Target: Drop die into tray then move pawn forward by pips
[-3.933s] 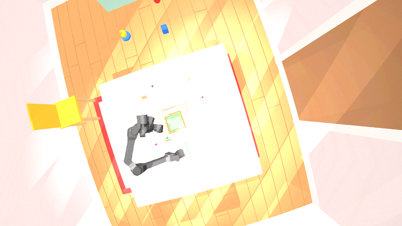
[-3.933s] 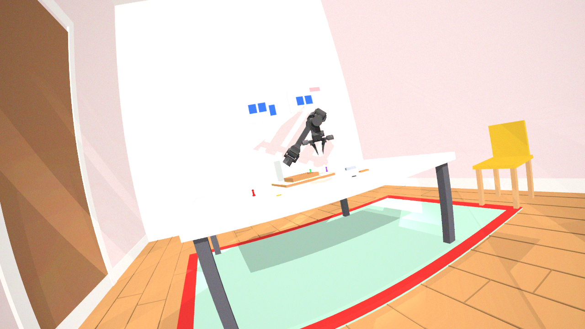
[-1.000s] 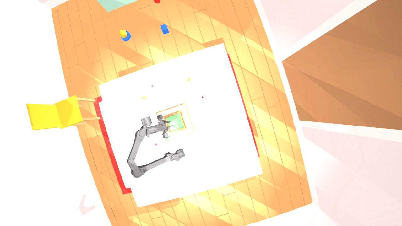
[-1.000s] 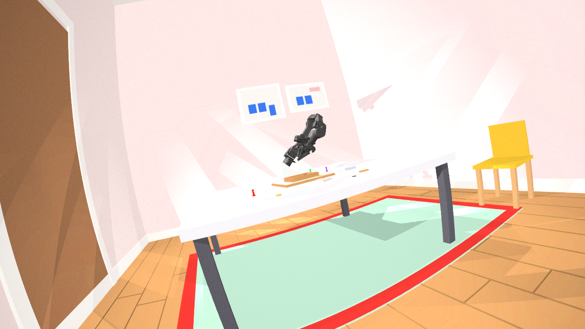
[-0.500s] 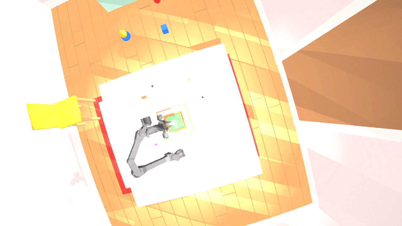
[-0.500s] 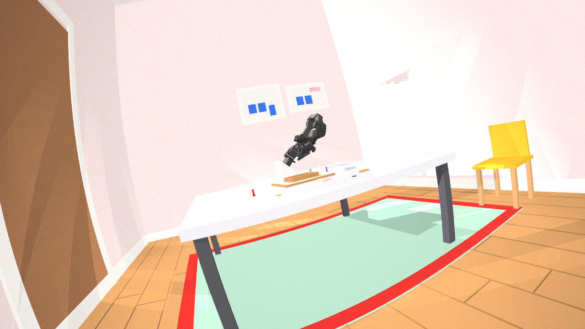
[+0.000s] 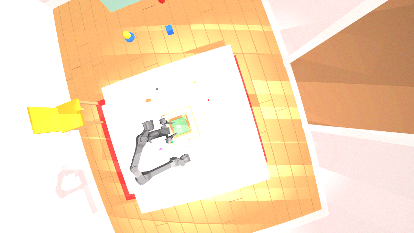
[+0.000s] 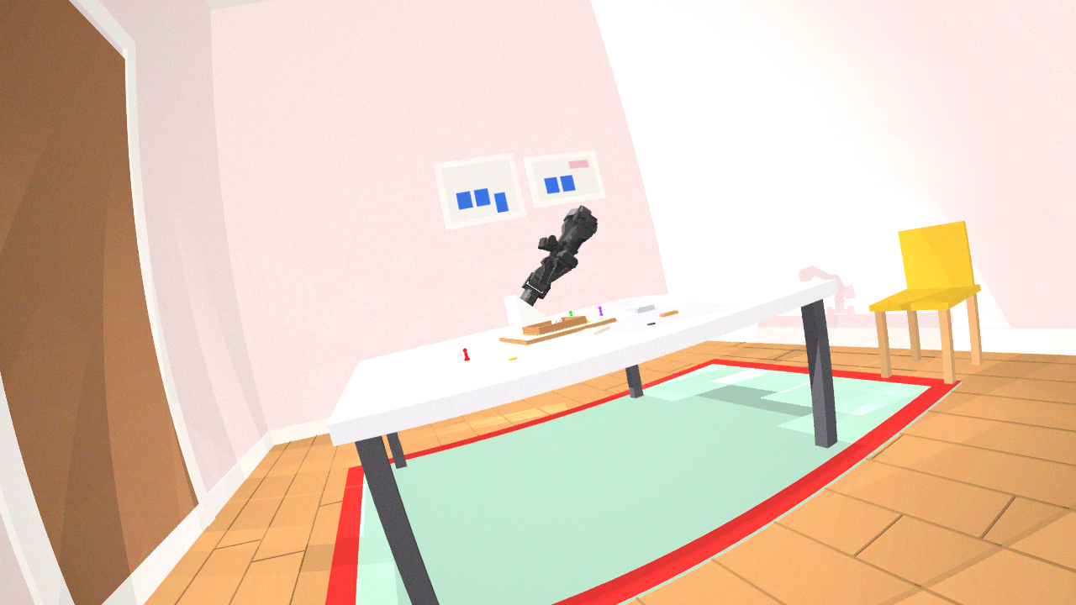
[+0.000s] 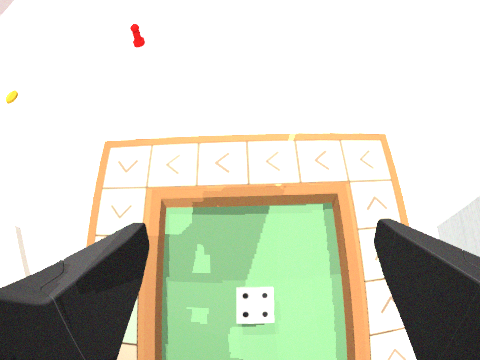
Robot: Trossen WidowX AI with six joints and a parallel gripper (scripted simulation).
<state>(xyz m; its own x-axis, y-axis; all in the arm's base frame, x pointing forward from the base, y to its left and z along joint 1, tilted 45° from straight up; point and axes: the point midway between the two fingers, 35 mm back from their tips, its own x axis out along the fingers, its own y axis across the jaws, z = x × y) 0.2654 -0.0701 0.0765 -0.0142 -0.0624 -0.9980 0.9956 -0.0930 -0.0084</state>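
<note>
My gripper tip is 13 cm above the green pawn, 12 cm to the right of it and 11 cm past it. Round my gripper tip: green dice tray (15 cm below); purple pawn (25 cm to the left, 14 cm below, 13 cm behind); white die (13 cm below, 2 cm to the left).
</note>
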